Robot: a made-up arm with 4 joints.
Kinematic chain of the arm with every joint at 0, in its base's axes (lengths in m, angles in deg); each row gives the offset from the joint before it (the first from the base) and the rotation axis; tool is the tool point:
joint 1: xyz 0 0 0.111 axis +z
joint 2: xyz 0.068 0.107 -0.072 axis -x
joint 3: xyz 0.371 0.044 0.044 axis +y
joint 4: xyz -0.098 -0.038 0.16 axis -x
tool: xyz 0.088 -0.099 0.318
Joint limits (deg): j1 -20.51..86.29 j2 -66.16..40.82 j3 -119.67..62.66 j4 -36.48..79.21
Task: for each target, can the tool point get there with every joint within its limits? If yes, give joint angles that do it. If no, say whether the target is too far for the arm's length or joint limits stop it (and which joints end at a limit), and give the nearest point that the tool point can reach.
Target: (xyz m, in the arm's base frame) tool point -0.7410 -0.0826 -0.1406
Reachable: no: joint limits stop it (at a limit: joint 1, joint 2) | nearest point -0.4213 0.1290 -0.0005 | short by 0.408 m
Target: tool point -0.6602 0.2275 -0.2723
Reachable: no: joint limits stop it (at a limit: joint 1, joint 3, joint 4) | nearest point -0.3788 0.1936 -0.1168 | short by 0.323 m
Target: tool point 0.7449 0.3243 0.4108
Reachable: yes | joints 8.53 29.30 47.47 0.19
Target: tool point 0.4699 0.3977 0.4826
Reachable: yes | joints 38.58 -47.66 30.37 69.13
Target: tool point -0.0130 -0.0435 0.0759
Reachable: yes | joints 50.21 -44.08 -80.61 5.16
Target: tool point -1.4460 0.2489 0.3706
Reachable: no: too far | nearest point -0.5418 0.3698 0.2347 | short by 0.922 m
